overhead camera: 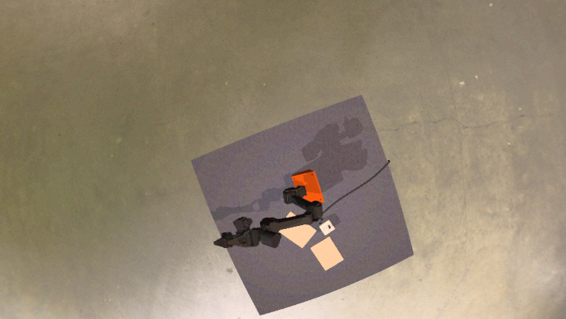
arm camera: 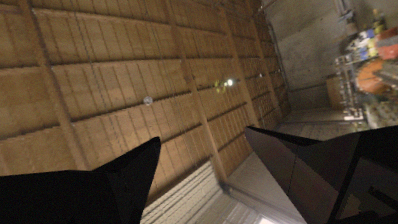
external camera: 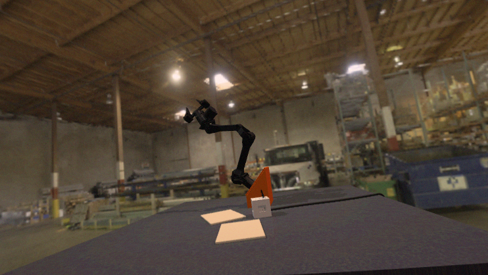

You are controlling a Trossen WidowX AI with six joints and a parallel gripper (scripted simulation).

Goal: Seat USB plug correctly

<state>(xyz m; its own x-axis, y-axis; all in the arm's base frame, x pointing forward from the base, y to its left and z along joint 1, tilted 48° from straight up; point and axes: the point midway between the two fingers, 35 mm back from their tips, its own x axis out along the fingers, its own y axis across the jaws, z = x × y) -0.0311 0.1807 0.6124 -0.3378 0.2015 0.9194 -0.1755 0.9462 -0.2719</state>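
Right now my gripper tip is 59 cm above the black USB plug, 47 cm to the right of it and 27 cm short of it.
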